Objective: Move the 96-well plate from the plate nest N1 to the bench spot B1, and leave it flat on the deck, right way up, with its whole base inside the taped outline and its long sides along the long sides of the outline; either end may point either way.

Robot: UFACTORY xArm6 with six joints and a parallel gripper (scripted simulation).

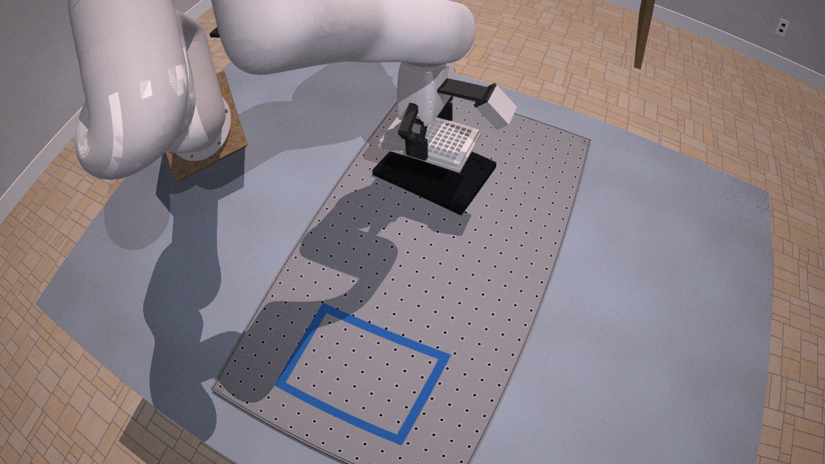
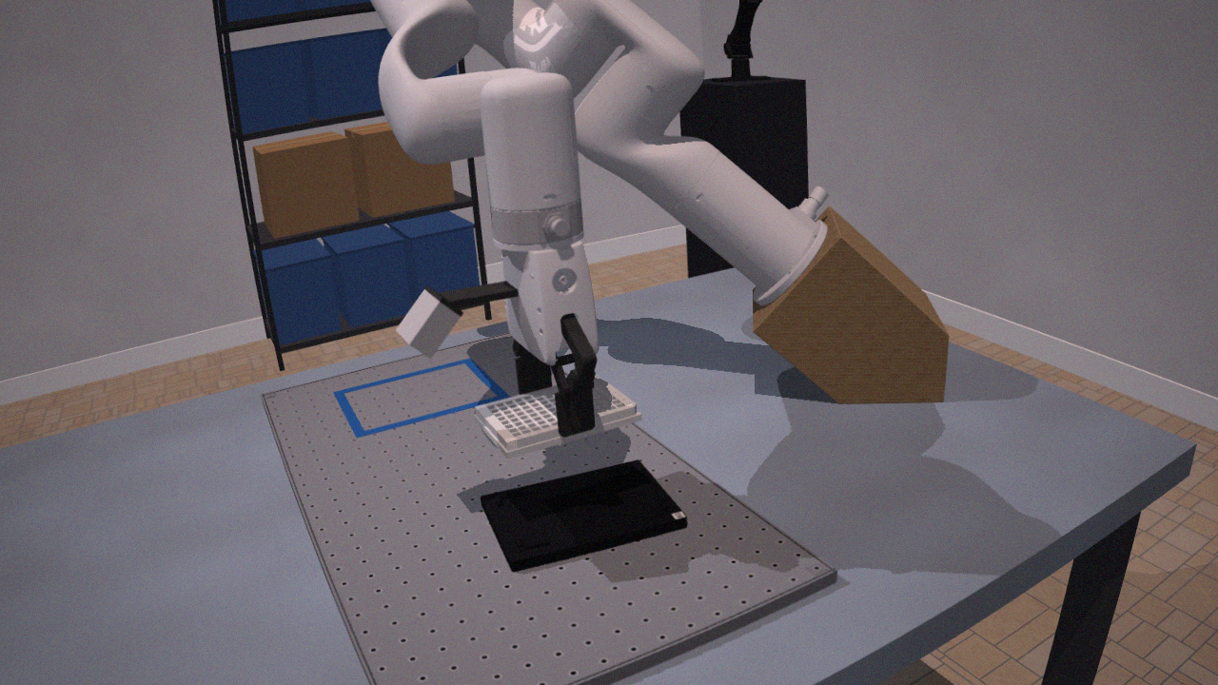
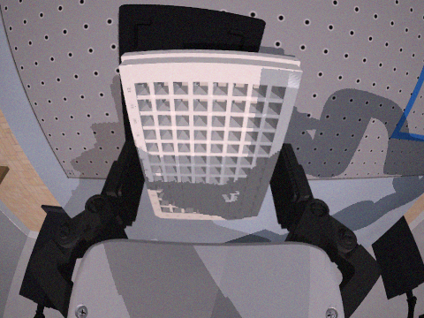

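The black plate nest is 20 mm to the left of my hand and 100 mm below it. The rest, counted from my hand: white 96-well plate 10 mm below.
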